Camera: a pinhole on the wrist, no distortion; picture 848 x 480 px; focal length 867.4 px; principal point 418.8 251.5 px. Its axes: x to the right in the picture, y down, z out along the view. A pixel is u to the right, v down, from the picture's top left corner.
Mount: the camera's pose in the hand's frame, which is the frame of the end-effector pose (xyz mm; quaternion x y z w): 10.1 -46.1 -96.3 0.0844 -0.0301 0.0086 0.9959
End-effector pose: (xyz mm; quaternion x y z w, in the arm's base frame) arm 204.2 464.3 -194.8 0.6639 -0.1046 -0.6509 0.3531
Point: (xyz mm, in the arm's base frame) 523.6 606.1 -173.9
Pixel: behind the camera
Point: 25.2 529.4 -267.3
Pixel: 412 39
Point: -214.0 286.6 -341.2
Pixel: 732 317
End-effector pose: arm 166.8 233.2 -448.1 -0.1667 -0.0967 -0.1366 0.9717
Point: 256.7 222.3 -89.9
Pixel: 818 300
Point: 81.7 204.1 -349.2
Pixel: 201 245
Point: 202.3 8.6 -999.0
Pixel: behind the camera
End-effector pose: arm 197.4 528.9 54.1 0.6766 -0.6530 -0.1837 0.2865
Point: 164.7 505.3 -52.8
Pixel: 461 417
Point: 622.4 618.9 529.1
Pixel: behind the camera
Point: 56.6 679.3 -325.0
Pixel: 69 256
